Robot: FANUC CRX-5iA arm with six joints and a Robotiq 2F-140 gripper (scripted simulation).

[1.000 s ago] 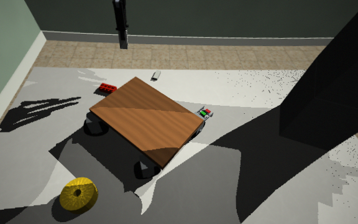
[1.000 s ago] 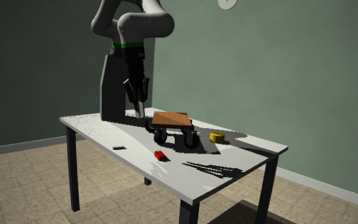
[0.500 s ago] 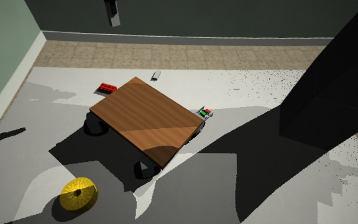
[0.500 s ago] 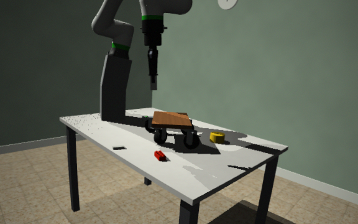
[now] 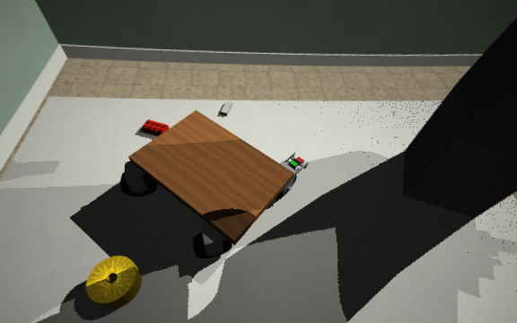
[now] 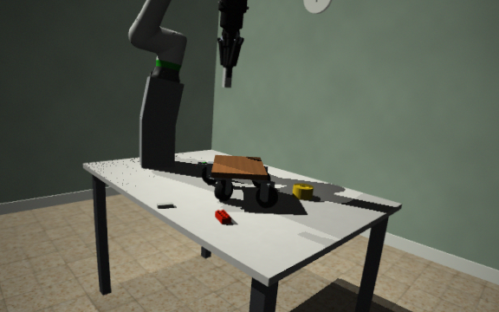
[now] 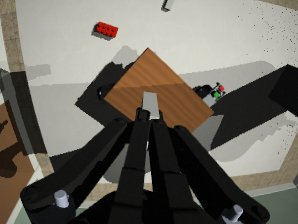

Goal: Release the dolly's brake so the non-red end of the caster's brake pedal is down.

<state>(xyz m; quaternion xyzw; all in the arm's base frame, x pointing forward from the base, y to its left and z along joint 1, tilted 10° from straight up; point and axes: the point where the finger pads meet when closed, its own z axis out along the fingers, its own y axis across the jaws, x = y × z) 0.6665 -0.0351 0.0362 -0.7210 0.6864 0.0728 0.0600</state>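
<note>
My hand is 37 cm above the brake pedal, 28 cm past it and 6 cm to the right of it. From my hand the other things lie so: yellow disc (43 cm below, 36 cm to the left, 5 cm ahead); then red brick (44 cm below, 12 cm ahead, 6 cm to the right); then white block (45 cm below, 19 cm to the right, 6 cm behind).
</note>
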